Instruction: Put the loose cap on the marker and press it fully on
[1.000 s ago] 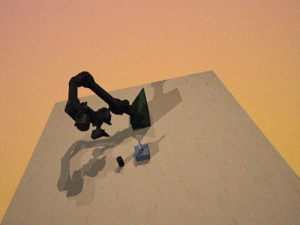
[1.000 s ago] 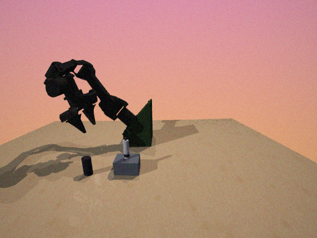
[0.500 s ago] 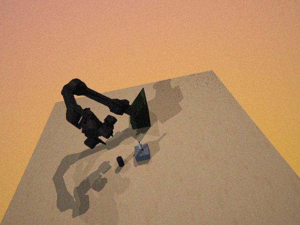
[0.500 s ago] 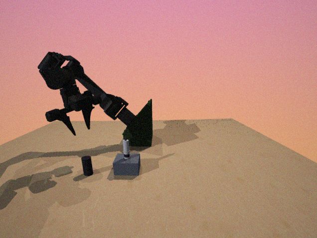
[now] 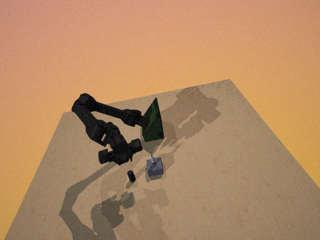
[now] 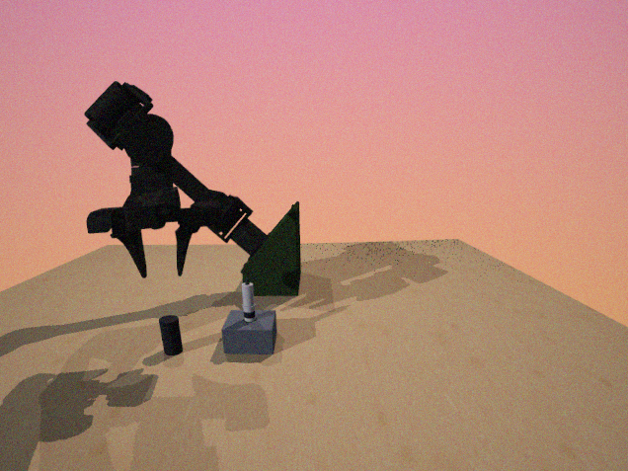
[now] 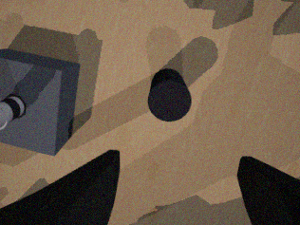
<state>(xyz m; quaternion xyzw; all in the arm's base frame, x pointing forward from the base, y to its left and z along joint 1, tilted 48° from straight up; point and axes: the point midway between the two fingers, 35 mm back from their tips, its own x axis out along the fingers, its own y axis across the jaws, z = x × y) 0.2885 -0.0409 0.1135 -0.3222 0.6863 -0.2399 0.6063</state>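
My gripper tip is 10 mm short of the marker cap and 90 mm above it. The rest, counted from my gripper tip: holder block: 30 mm behind, 120 mm to the left, 100 mm below.
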